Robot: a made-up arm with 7 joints.
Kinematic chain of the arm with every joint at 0, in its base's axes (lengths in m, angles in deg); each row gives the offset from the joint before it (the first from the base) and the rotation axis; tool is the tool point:
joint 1: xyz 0 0.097 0 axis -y
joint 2: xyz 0 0.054 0 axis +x
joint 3: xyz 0 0 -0.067 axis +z
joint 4: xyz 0 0 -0.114 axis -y
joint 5: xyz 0 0 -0.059 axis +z
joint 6: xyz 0 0 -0.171 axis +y
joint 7: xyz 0 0 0 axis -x
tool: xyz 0 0 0
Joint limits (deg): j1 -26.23..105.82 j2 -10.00..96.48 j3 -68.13..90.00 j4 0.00..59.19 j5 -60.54..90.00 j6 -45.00..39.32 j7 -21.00..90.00
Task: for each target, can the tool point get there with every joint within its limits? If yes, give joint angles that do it. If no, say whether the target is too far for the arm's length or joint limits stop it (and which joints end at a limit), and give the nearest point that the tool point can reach.
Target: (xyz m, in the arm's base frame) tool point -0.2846 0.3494 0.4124
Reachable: no: too far | nearest point -0.1306 0.4256 0.1893 | short by 0.282 m
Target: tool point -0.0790 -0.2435 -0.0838
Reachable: no: joint limits stop it (at a limit: joint 1, joint 2, joint 3, joint 4) | nearest point -0.0500 -0.0814 -0.2679 | short by 0.247 m
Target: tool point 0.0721 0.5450 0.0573
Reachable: yes | joints 80.77 87.04 -31.38 20.31 78.03 -28.85 78.54
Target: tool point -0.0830 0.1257 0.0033
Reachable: no: joint limits stop it (at a limit: joint 2, joint 4) | nearest point -0.2298 0.4256 0.0091 | short by 0.334 m
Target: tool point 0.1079 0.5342 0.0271
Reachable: yes | joints 28.77 87.09 -4.61 27.99 0.08 -16.60 -11.94
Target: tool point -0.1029 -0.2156 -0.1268
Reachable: no: joint limits stop it (at a limit: joint 1, joint 2, joint 3, joint 4) | nearest point -0.0500 -0.0814 -0.2679 | short by 0.202 m
